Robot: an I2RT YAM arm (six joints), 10 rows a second.
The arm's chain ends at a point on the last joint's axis. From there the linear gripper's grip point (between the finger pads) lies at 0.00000 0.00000 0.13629 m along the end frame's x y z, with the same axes.
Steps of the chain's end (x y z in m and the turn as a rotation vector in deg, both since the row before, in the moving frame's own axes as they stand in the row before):
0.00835 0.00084 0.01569 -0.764 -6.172 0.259
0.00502 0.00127 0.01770 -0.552 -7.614 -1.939
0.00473 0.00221 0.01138 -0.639 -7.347 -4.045
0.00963 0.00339 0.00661 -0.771 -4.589 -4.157
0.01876 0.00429 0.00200 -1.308 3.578 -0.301
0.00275 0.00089 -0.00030 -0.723 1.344 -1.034
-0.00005 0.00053 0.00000 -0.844 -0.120 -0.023
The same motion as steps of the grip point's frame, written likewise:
-0.00631 0.00262 0.01489 -0.764 -6.172 0.259
-0.01301 0.00288 0.01649 -0.552 -7.614 -1.939
-0.01263 0.00434 0.01025 -0.639 -7.347 -4.045
-0.00120 0.00562 0.00616 -0.771 -4.589 -4.157
0.02727 0.00738 0.00170 -1.308 3.578 -0.301
0.00596 0.00258 -0.00035 -0.723 1.344 -1.034
-0.00034 0.00254 -0.00002 -0.844 -0.120 -0.023

